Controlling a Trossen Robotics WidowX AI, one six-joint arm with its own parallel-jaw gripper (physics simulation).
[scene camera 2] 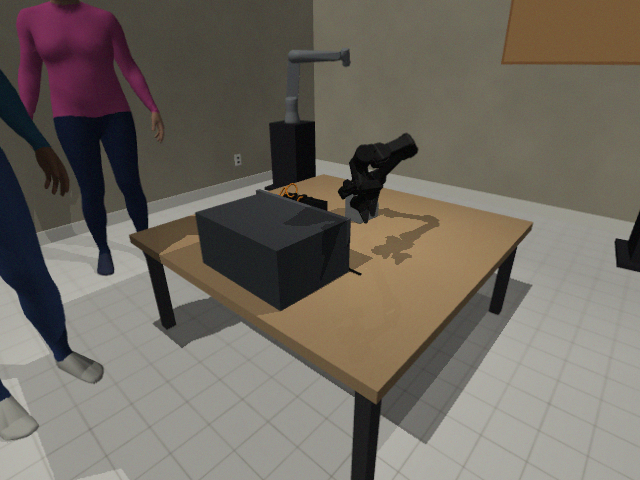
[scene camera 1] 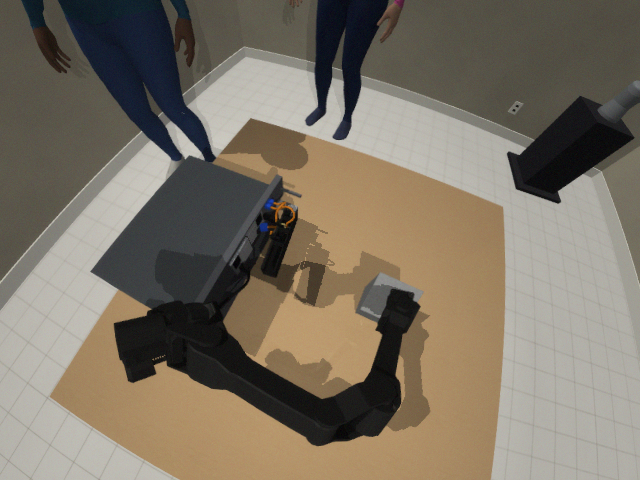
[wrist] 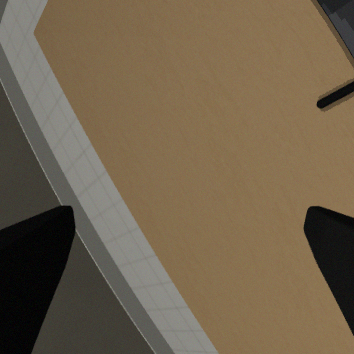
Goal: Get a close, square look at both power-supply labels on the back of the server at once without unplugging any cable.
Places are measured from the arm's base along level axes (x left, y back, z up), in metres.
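Pixels of known places: gripper, fingertip midpoint: point(scene camera 2: 369, 219) point(wrist: 192, 219); arm's base, origin of the base link: point(scene camera 1: 400, 300).
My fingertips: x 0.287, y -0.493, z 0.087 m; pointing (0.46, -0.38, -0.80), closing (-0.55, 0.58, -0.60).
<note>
Ahead of a thing's pixels: the offset from my fingertips to its middle. "spot": to the spot under its first point. Level surfaces: height alone.
The dark grey server point(scene camera 1: 175, 222) point(scene camera 2: 310, 273) sits on the table. In scene camera 1, its back faces the arm's base, with blue plugs {dx -0.396, dy +0.053, dz -0.078 m} point(scene camera 1: 264, 226), looped orange cables {spot: dx -0.428, dy +0.114, dz -0.025 m} point(scene camera 1: 284, 214) and a grey power-supply module {spot: dx -0.283, dy +0.039, dz -0.029 m} point(scene camera 1: 240, 253). Black cables run along the back's lower part. Neither power-supply label can be made out. My gripper point(scene camera 2: 362, 218) point(wrist: 192, 219) is open and empty, its fingers wide apart in the wrist view, above the table. Its fingertips are not clear in scene camera 1. A black cable end {spot: dx -0.038, dy -0.002, dz -0.201 m} point(wrist: 336, 96) and a dark corner, apparently the server's, show at the wrist view's upper right.
My arm stands on a light grey block point(scene camera 1: 371, 299) on the wooden table {dz -0.210 m} point(scene camera 1: 439, 232) point(scene camera 2: 444, 263) point(wrist: 200, 125). A black finned part {spot: dx -0.325, dy +0.117, dz -0.076 m} point(scene camera 1: 275, 253) lies beside the server's back. Two people stand beyond the table. A grey arm point(scene camera 2: 292, 77) on a black pedestal point(scene camera 2: 292, 152) stands farther off.
</note>
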